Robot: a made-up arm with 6 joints.
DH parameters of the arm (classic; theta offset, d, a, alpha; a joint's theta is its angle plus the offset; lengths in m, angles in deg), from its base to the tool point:
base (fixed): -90 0.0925 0 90
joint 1: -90 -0.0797 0.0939 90
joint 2: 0 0.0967 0.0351 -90
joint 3: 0 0.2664 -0.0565 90
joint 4: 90 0.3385 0.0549 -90
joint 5: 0 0.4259 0.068 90
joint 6: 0 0.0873 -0.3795 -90
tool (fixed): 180 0.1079 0 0
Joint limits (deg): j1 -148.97..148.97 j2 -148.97..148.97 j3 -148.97..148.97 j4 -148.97..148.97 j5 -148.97..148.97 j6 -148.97..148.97
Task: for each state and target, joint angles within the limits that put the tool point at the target. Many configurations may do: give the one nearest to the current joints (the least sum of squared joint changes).
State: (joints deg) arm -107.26 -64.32 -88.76 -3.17 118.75 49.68
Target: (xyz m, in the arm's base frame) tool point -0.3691 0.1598 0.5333
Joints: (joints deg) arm -136.23 -72.63 -64.85 -15.76 121.98 82.30
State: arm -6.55 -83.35 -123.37 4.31 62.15 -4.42
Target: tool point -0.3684 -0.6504 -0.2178
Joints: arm -4.44 -78.98 -107.57 2.18 64.71 -1.43
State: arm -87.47 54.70 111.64 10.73 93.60 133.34
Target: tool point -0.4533 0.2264 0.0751
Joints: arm -76.57 29.25 119.93 10.51 85.44 99.06
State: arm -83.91 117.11 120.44 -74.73 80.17 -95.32
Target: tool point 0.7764 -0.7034 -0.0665
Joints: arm -95.71 135.89 124.36 -88.93 76.32 -95.24
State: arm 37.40 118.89 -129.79 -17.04 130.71 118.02
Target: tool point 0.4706 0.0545 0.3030
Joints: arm 44.81 116.86 -120.29 -20.38 126.60 88.66
